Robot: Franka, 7 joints.
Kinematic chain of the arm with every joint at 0, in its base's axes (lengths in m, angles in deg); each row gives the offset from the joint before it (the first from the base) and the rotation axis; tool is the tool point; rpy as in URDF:
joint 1: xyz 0 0 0.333 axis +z
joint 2: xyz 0 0 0 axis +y
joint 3: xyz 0 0 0.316 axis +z
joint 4: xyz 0.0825 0 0 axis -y
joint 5: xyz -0.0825 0 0.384 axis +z
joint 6: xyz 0 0 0 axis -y
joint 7: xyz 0.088 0 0 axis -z
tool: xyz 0 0 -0.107 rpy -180 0 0
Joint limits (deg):
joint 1: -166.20..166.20
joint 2: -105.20..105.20
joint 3: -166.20..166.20
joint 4: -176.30..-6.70
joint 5: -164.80..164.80
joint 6: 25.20..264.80
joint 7: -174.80..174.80
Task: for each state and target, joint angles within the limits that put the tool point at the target. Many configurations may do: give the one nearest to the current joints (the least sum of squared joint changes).
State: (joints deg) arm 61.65 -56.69 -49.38 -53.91 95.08 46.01 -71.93
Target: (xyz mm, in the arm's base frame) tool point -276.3 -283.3 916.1
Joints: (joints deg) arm 40.60 -59.01 -33.70 -44.88 96.05 39.82 -71.93
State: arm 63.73 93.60 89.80 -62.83 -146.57 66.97 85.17
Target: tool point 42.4 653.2 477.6
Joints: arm 45.07 76.64 105.27 -87.84 -139.07 35.42 85.17
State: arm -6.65 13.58 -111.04 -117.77 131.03 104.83 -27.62
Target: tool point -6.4 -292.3 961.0
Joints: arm 6.74 52.22 -156.83 -102.55 136.40 100.81 -27.62
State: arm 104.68 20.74 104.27 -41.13 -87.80 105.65 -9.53
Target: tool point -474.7 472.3 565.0
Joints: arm 87.16 41.25 82.07 -77.47 -76.74 83.19 -9.53
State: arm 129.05 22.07 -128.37 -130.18 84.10 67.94 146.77
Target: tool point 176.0 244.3 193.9
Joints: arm 133.53 32.34 -89.54 -160.23 81.75 80.11 146.77
